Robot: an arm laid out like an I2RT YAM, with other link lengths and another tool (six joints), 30 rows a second.
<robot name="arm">
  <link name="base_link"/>
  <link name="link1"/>
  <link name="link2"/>
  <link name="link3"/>
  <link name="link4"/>
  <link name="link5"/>
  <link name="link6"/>
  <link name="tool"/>
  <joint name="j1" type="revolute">
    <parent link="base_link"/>
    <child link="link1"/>
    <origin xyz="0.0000 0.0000 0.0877" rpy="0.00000 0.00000 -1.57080"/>
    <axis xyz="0 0 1"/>
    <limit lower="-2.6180" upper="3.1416"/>
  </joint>
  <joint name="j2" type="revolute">
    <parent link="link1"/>
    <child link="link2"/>
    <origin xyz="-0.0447 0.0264 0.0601" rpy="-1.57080 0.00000 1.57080"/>
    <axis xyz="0 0 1"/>
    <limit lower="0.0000" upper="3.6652"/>
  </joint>
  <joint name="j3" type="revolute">
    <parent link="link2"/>
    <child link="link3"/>
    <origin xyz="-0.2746 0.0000 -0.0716" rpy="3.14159 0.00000 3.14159"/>
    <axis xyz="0 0 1"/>
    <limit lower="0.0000" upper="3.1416"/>
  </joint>
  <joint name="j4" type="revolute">
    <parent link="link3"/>
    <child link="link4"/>
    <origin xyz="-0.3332 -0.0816 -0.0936" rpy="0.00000 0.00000 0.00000"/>
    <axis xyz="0 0 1"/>
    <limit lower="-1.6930" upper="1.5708"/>
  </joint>
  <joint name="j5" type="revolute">
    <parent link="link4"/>
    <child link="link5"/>
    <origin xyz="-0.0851 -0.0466 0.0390" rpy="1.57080 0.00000 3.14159"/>
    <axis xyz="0 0 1"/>
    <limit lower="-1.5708" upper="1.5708"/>
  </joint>
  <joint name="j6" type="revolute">
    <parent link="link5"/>
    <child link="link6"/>
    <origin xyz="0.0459 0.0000 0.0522" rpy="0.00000 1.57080 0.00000"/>
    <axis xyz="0 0 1"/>
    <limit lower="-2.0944" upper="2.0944"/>
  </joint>
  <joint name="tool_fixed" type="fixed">
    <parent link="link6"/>
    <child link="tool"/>
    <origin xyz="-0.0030 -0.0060 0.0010" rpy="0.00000 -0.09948 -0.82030"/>
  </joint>
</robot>
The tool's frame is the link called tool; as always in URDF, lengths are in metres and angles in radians.
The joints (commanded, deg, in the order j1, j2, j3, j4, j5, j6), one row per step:
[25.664 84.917 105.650 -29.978 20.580 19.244]
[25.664 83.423 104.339 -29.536 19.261 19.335]
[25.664 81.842 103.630 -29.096 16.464 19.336]
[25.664 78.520 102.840 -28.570 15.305 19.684]
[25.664 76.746 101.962 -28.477 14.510 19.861]
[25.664 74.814 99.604 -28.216 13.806 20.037]
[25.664 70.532 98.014 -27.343 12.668 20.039]
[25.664 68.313 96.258 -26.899 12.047 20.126]
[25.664 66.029 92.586 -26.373 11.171 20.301]
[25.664 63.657 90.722 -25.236 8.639 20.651]
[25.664 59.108 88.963 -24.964 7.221 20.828]
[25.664 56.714 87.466 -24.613 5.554 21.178]
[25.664 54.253 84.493 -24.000 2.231 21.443]
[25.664 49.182 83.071 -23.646 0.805 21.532]
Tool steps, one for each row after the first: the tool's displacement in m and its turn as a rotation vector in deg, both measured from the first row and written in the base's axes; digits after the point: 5 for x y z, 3 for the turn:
[-0.00698 -0.00217 0.00156 0.545 -0.466 1.290]
[-0.01659 -0.00426 0.00777 1.463 -1.477 4.061]
[-0.03826 -0.01361 0.02419 3.154 -4.173 5.191]
[-0.04873 -0.01792 0.02885 3.794 -5.016 5.973]
[-0.05561 -0.02058 0.02423 3.972 -4.800 6.652]
[-0.08235 -0.03238 0.03869 5.409 -8.048 7.836]
[-0.09309 -0.03698 0.03914 5.869 -8.851 8.462]
[-0.09761 -0.03834 0.02665 5.786 -7.978 9.310]
[-0.10941 -0.04169 0.02797 6.859 -9.340 11.847]
[-0.13736 -0.05381 0.03701 8.110 -12.137 13.326]
[-0.15025 -0.05848 0.03770 8.890 -13.183 15.015]
[-0.15847 -0.05938 0.02906 9.229 -13.080 18.342]
[-0.19122 -0.07382 0.03842 10.430 -16.864 19.891]

